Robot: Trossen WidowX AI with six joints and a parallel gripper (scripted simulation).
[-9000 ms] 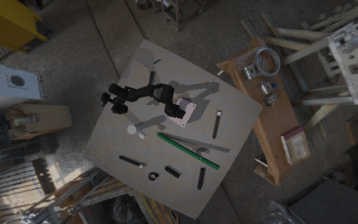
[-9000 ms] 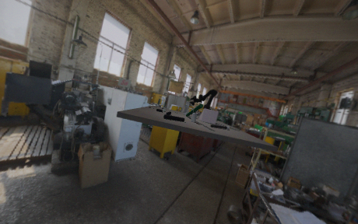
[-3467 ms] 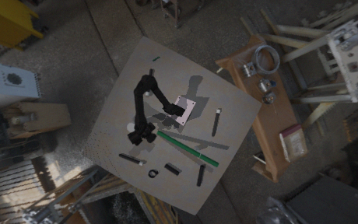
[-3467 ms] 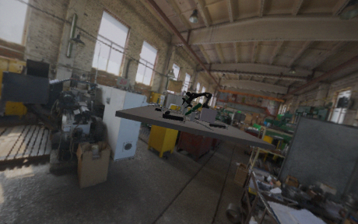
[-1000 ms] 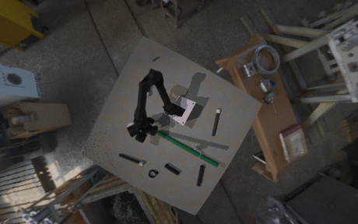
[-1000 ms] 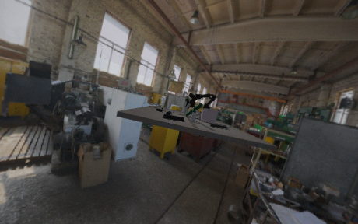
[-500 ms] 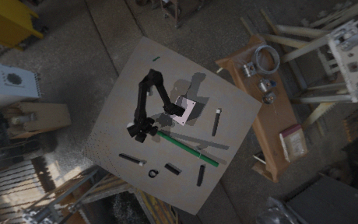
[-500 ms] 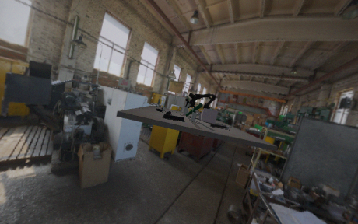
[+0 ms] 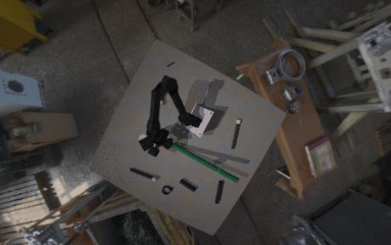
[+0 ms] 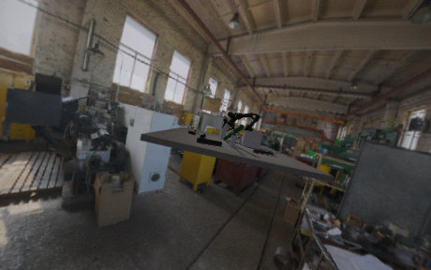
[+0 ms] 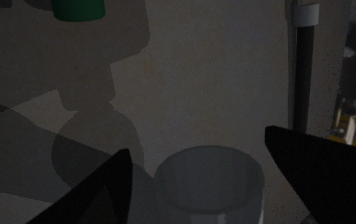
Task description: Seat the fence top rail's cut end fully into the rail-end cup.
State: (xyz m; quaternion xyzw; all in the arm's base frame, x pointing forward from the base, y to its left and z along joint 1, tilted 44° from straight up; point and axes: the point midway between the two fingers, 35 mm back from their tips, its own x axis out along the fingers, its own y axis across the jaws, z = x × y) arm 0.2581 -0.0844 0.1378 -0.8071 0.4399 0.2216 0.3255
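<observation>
Right now my gripper tip is 30 mm to the left of the rail-end cup, 20 mm below it and 10 mm past it.
</observation>
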